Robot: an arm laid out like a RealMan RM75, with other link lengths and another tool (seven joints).
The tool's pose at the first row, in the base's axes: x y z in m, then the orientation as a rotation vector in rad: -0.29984, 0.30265, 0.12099, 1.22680, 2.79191, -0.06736
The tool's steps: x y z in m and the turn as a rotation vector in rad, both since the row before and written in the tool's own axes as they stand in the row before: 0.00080, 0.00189, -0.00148, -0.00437, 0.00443, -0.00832; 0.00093, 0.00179, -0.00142, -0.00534, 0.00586, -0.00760; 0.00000, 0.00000, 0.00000, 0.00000, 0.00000, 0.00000; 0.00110, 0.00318, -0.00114, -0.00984, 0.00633, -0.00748; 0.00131, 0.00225, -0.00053, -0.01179, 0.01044, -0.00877; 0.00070, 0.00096, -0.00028, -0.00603, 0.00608, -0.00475; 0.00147, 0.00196, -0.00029, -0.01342, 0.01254, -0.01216; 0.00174, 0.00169, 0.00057, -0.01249, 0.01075, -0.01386; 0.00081, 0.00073, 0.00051, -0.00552, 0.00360, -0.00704; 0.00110, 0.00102, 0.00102, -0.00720, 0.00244, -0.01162; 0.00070, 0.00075, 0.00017, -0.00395, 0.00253, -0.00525; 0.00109, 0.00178, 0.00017, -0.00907, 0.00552, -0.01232
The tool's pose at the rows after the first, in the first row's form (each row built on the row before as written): -0.29908, 0.30463, 0.12237, 1.21593, 2.79955, -0.05917; -0.29850, 0.30663, 0.12369, 1.20634, 2.80760, -0.04870; -0.29850, 0.30663, 0.12369, 1.20634, 2.80760, -0.04870; -0.29702, 0.30969, 0.12474, 1.19607, 2.81446, -0.03158; -0.29634, 0.31222, 0.12519, 1.18494, 2.82485, -0.00932; -0.29616, 0.31340, 0.12544, 1.17907, 2.83088, 0.00252; -0.29582, 0.31583, 0.12569, 1.16329, 2.84419, 0.02826; -0.29584, 0.31825, 0.12510, 1.14450, 2.85697, 0.05162; -0.29589, 0.31934, 0.12459, 1.13448, 2.86204, 0.06124; -0.29592, 0.32085, 0.12359, 1.11719, 2.86791, 0.07235; -0.29592, 0.32188, 0.12344, 1.10965, 2.87151, 0.07919; -0.29552, 0.32393, 0.12335, 1.09180, 2.87955, 0.09473
